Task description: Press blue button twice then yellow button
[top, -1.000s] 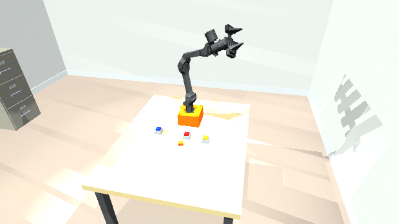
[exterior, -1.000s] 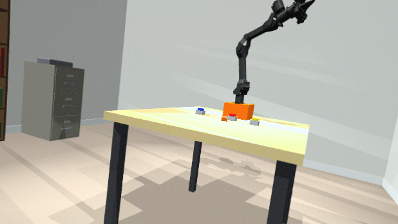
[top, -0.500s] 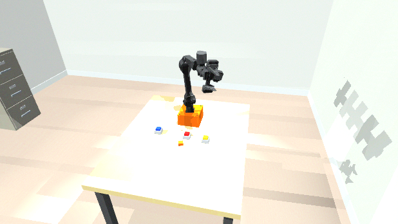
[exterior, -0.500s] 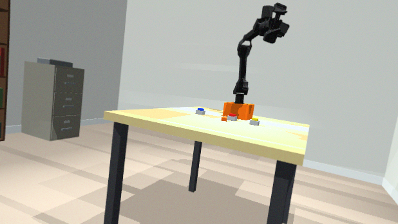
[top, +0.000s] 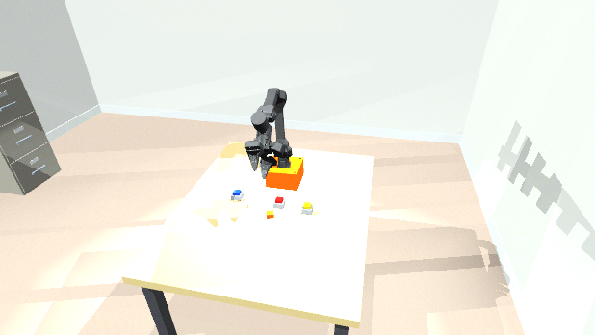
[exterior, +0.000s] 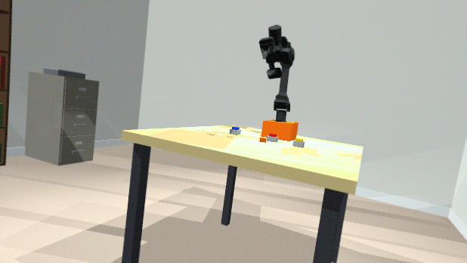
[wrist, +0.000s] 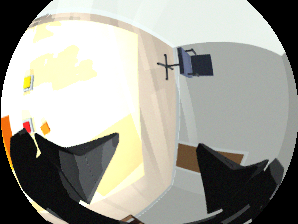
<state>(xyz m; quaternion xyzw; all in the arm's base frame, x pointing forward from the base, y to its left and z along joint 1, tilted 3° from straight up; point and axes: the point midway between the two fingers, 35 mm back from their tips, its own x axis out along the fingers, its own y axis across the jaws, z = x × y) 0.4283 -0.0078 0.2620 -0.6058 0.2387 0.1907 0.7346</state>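
Now: the blue button 30 cm below my gripper tip, 29 cm behind it and 19 cm to the right of it. From my gripper tip the other things lie so: red button 30 cm below, 25 cm behind, 3 cm to the left; small orange block 33 cm below, 17 cm behind, 1 cm to the right; yellow button 30 cm below, 22 cm behind, 16 cm to the left.
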